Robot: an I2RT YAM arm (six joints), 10 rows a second.
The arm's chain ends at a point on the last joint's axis. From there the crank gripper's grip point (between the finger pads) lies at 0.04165 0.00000 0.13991 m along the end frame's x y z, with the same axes.
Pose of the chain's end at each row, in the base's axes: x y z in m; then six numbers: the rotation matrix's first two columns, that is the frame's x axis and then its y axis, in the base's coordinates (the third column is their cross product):
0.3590, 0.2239, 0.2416, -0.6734, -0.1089, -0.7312, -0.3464, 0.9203, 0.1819
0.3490, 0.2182, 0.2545, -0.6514, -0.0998, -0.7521, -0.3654, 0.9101, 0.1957
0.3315, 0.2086, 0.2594, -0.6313, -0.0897, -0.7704, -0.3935, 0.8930, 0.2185
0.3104, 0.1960, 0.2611, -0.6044, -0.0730, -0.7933, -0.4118, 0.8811, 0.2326
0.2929, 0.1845, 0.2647, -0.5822, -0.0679, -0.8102, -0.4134, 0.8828, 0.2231
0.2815, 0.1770, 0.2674, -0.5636, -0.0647, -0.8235, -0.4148, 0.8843, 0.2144
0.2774, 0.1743, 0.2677, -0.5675, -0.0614, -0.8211, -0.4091, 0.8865, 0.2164
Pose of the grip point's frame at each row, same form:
0.4223, 0.2719, 0.1192, -0.6734, -0.1089, -0.7312, -0.3464, 0.9203, 0.1819
0.4149, 0.2703, 0.1351, -0.6514, -0.0998, -0.7521, -0.3654, 0.9101, 0.1957
0.3987, 0.2666, 0.1435, -0.6313, -0.0897, -0.7704, -0.3935, 0.8930, 0.2185
0.3806, 0.2583, 0.1493, -0.6044, -0.0730, -0.7933, -0.4118, 0.8811, 0.2326
0.3666, 0.2467, 0.1551, -0.5822, -0.0679, -0.8102, -0.4134, 0.8828, 0.2231
0.3580, 0.2390, 0.1596, -0.5636, -0.0647, -0.8235, -0.4148, 0.8843, 0.2144
0.3537, 0.2359, 0.1596, -0.5675, -0.0614, -0.8211, -0.4091, 0.8865, 0.2164

